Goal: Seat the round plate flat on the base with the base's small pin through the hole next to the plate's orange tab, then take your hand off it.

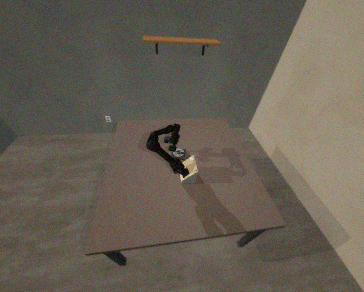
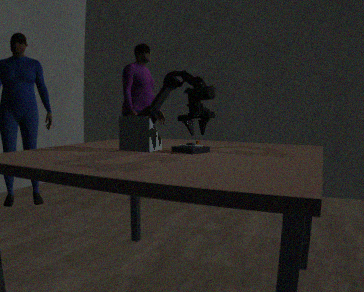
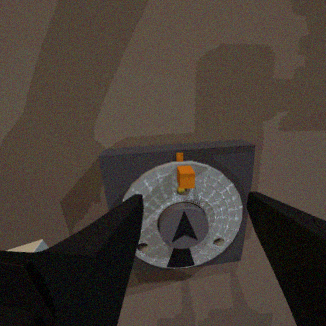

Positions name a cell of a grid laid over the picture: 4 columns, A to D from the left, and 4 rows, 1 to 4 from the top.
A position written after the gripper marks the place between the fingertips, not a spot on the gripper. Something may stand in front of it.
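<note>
The scene includes the gripper (image 3: C3), along with a round grey plate (image 3: C3) and a dark square base (image 3: B3).
</note>
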